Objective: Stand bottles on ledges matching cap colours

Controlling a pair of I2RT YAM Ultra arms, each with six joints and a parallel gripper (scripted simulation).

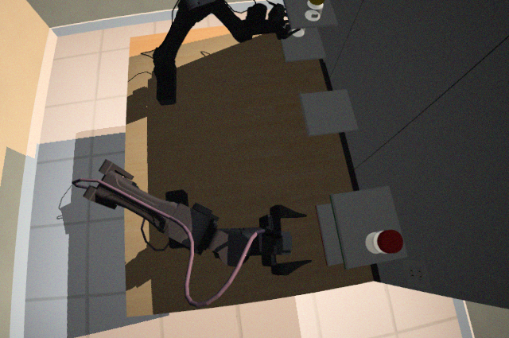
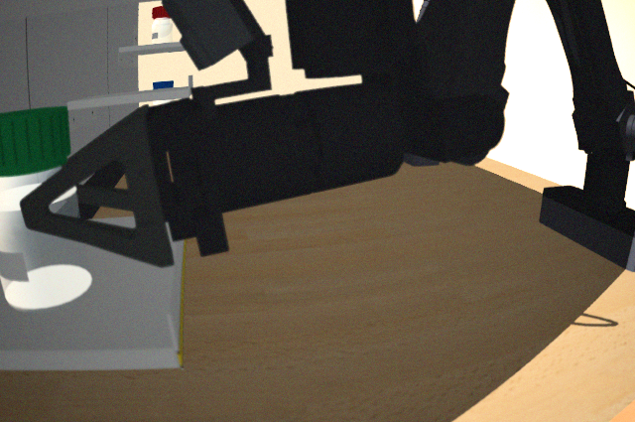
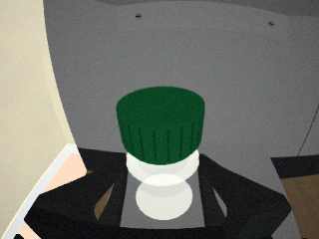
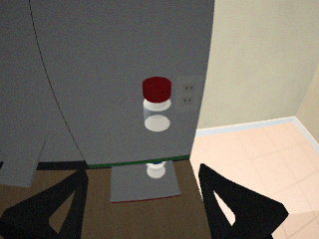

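Now: left hand 70 mm past the yellow strip, 40 mm to the left of it and 60 mm above it. The rest, counted from my left hand: blue strip 70 mm behind, 40 mm to the right, 130 mm above; green-capped bottle 10 mm ahead, 10 mm below; yellow-capped bottle 10 mm ahead, 100 mm to the right, 180 mm above.
Now: the red-capped bottle 21 cm ahead of my right hand, 9 cm below it and 5 cm to the right of it. The rest, counted from my right hand: green strip (14 cm below, 12 cm ahead); then blue-capped bottle (28 cm below, 21 cm ahead, 4 cm to the right); then yellow-capped bottle (74 cm to the left, 24 cm ahead, 9 cm below).
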